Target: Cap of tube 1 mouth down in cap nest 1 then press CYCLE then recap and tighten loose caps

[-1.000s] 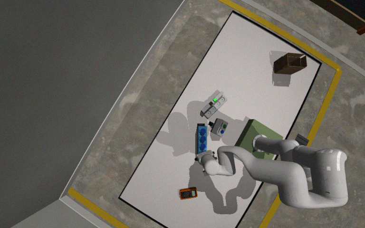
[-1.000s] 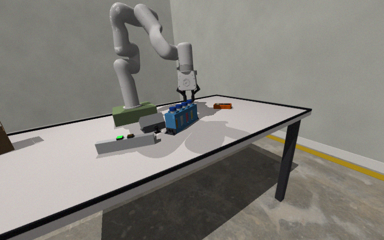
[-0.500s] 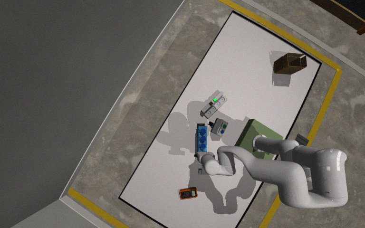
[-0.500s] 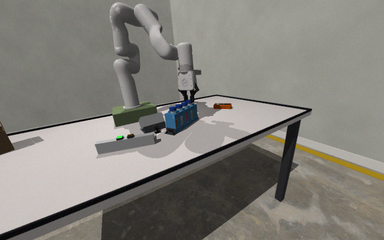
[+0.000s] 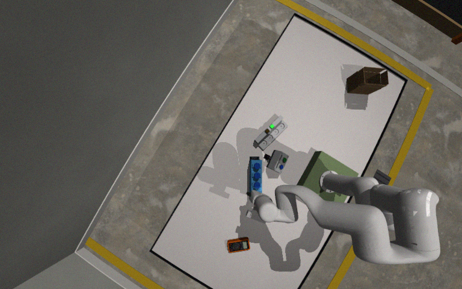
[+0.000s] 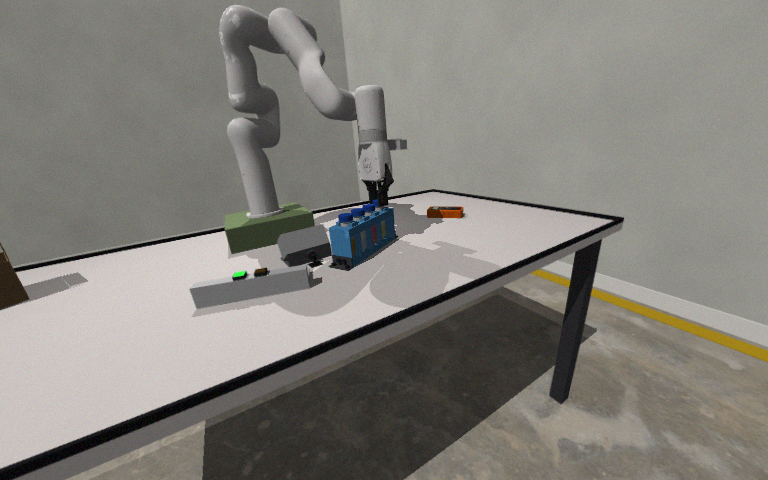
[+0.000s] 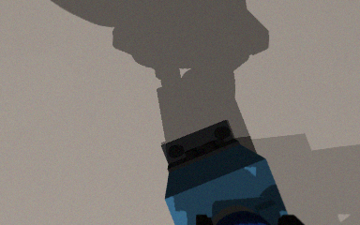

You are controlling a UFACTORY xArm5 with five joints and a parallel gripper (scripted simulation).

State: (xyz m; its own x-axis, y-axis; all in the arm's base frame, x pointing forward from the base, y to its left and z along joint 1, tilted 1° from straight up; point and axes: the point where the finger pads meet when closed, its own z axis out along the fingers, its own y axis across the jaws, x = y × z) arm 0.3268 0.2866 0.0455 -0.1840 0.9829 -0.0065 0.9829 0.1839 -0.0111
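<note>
My gripper is now 10 mm above the blue cap. Also, from my hand: green key (250 mm to the right, 60 mm below, 40 mm behind); then grey key housing (230 mm to the right, 80 mm below, 30 mm behind); then blue key (210 mm to the right, 60 mm below, 50 mm behind).
</note>
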